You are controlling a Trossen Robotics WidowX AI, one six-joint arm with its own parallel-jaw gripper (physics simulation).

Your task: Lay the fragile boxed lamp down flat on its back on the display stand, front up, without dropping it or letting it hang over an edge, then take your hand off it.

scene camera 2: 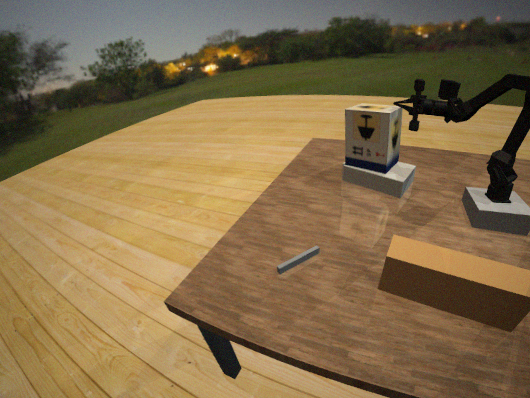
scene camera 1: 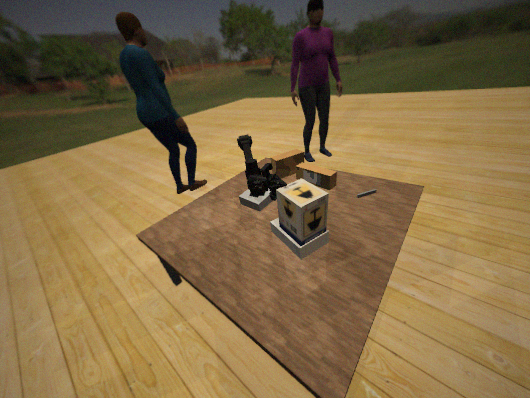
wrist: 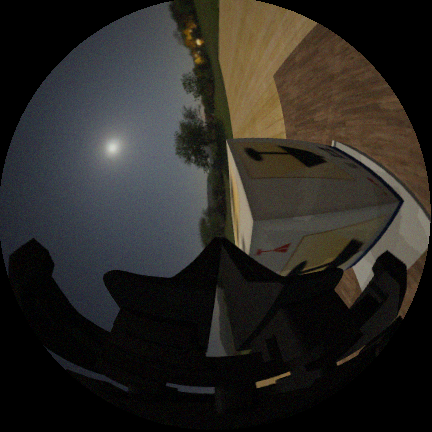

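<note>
The boxed lamp is a white box with yellow panels and black lamp prints. It stands upright on the low white display stand, near the middle of the table. My gripper is shut and empty. It points sideways at the top rear edge of the box, level with its top. I cannot tell whether the fingertips touch the box.
The brown wooden table also holds two cardboard boxes behind the arm; one shows in the second scene view. A small grey bar lies apart. Two people stand on the deck beyond.
</note>
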